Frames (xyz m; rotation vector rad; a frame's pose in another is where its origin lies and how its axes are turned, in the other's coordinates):
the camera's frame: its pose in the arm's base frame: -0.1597 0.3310 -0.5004 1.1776 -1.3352 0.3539
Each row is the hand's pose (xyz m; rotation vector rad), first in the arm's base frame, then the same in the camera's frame.
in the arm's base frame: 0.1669 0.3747 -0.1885 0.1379 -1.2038 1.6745
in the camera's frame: 0.3457 -0.0958 -0.2778 0.2196 0.7359 1.2550
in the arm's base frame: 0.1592 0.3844 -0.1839 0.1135 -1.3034 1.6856
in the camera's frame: 0.3436 -0.0835 -0.2823 0.2210 0.6523 1.3135
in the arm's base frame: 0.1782 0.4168 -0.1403 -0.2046 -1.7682 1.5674
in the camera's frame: 0.3738 -0.0647 -0.3275 0.0172 0.2637 1.6110
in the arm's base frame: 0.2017 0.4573 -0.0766 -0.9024 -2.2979 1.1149
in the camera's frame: 0.4196 -0.0370 -0.3857 -0.4925 -0.3137 1.9924
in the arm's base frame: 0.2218 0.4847 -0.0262 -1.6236 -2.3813 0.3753
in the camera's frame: 0.4581 -0.0181 -0.4288 -1.2125 -0.7566 2.1410
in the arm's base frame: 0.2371 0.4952 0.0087 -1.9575 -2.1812 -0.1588
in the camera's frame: 0.4885 -0.0098 -0.4526 -1.7460 -0.9249 2.0560
